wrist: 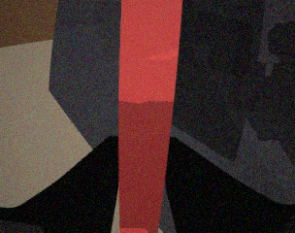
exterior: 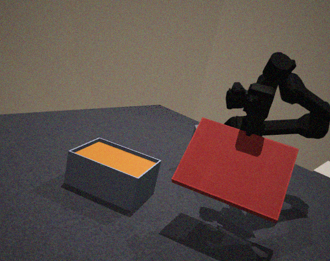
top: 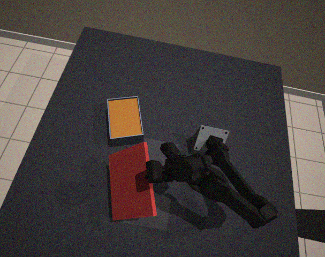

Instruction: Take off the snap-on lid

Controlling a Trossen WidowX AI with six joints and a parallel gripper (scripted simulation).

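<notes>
Now: gripper tip 60 mm short of the red lid, 50 mm above it and 20 mm to the right of it. Round my gripper tip: box (260 mm to the right, 190 mm below, 180 mm ahead).
</notes>
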